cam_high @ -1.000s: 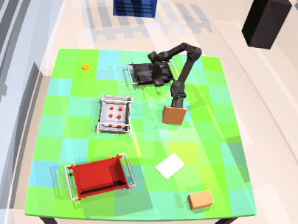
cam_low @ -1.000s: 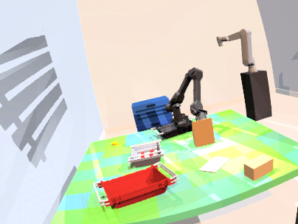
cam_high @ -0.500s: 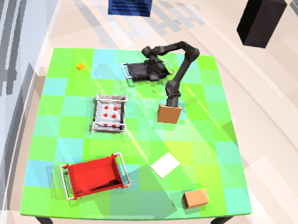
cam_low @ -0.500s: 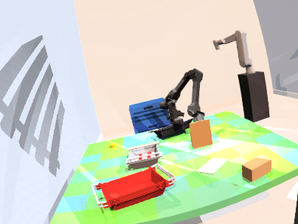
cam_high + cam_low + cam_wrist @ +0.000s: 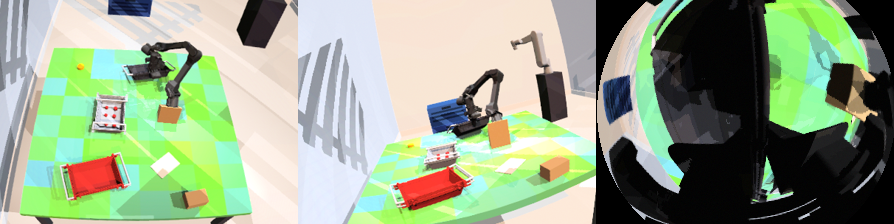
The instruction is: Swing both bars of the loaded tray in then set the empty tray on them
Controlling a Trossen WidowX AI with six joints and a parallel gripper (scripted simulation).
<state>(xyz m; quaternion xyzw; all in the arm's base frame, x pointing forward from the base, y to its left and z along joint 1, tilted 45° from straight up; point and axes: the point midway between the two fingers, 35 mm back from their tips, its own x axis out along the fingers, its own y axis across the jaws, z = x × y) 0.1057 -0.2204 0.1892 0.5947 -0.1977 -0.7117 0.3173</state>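
Right now my gripper tip is 80 mm to the left of the dark tray and 20 mm short of it. Round my gripper tip: white sheet: 620 mm to the left, 80 mm below, 60 mm behind; then tan box: 840 mm to the left, 210 mm behind, 50 mm below; then small orange disc: 500 mm ahead, 140 mm to the right, 70 mm below.
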